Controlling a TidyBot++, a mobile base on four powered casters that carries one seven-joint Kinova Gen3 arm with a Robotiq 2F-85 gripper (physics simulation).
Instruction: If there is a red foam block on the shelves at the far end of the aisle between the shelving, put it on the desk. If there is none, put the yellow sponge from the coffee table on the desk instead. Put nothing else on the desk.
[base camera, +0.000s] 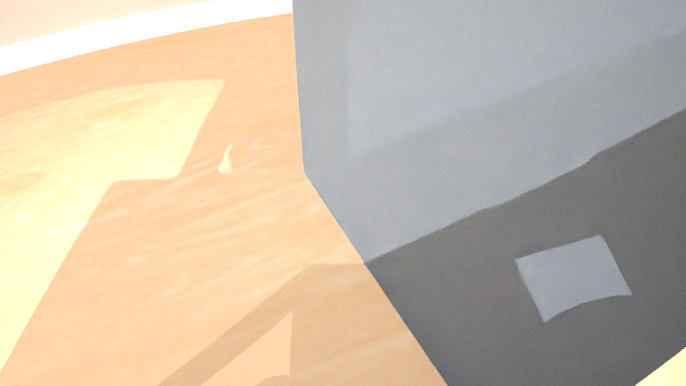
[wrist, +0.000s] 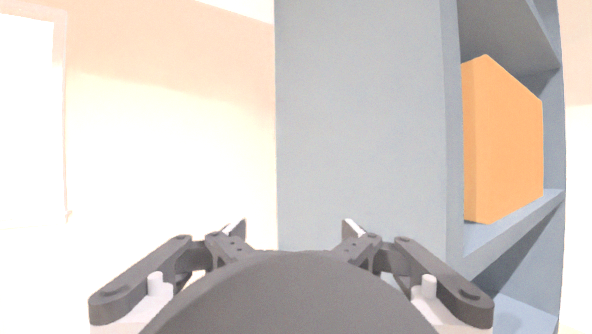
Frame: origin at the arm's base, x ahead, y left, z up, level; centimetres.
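Seen in the pictures: gripper, fingertip midpoint: (wrist: 293, 229).
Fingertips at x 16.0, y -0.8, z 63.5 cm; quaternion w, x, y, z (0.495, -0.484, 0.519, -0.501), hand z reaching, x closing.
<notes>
A point is followed by its place in that frame.
My gripper (wrist: 293, 229) @(x 16.0, y -0.8, z 63.5 cm) is open, with no object between its fingertips, in front of the end panel of a blue-grey shelf unit (wrist: 360, 125) @(x 24.5, y -10.7, z 74.7 cm). On the unit's shelf at the right of the wrist view stands an orange box (wrist: 507, 145) @(x 28.5, y -40.3, z 72.3 cm). The unit's side (base camera: 450, 90) @(x 30.8, y -7.9, z -14.0 cm) also fills the right of the base camera view, close by. No red foam block, yellow sponge, desk or coffee table shows in either view.
A pale wall (wrist: 170, 150) @(x 131.9, y 87.3, z 82.1 cm) with a bright door or window frame (wrist: 60, 125) @(x 106.8, y 140.9, z 96.7 cm) is at the left of the wrist view. Wooden floor (base camera: 175, 235) @(x 43.9, y 20.3, z -39.7 cm) with sunlit patches and shadows runs along the unit's base. A white skirting board (base camera: 150, 27) @(x 141.2, y 62.8, z -35.9 cm) lies beyond it.
</notes>
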